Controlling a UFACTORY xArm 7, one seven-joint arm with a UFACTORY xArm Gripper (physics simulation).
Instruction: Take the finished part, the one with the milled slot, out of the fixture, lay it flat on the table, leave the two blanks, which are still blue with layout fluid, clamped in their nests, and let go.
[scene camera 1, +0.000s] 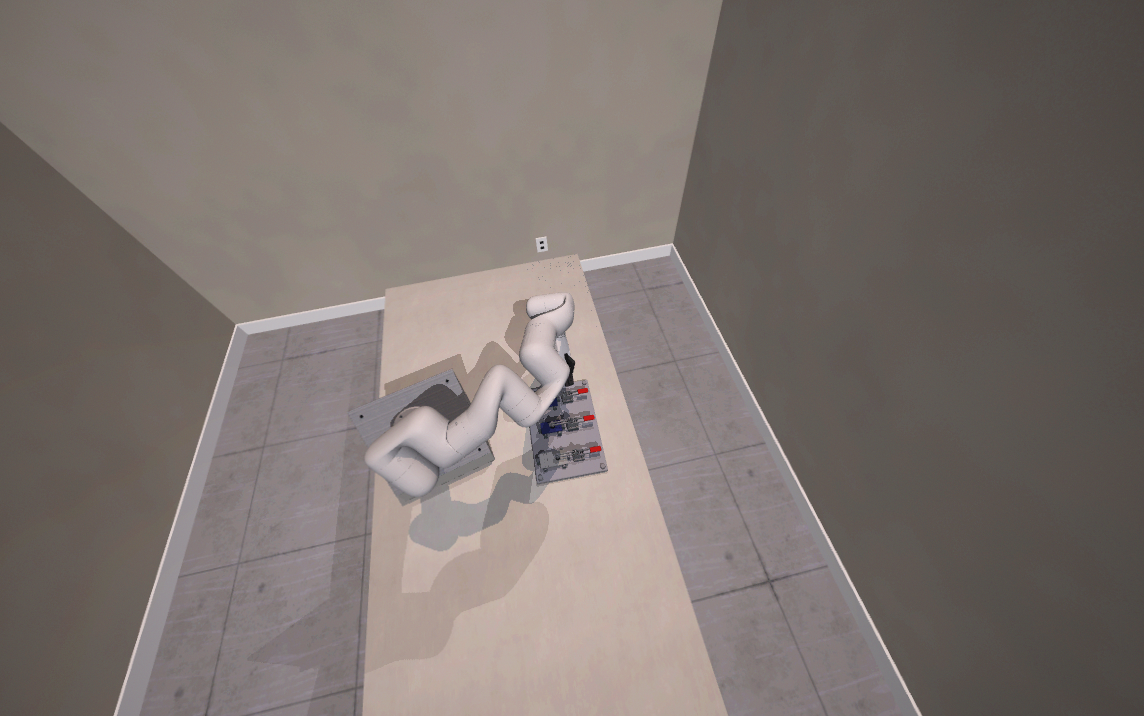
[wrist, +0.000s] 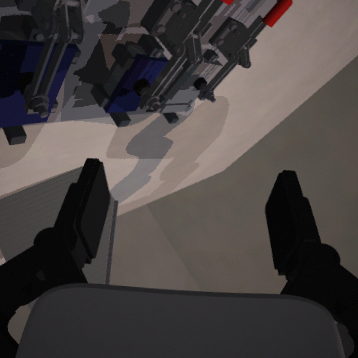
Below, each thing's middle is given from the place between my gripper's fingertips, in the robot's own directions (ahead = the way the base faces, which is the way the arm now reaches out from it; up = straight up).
Labels:
Right now my hand is 110 mm past the finished part (wrist: 177, 98), 180 mm to the left of it and 140 mm above it.

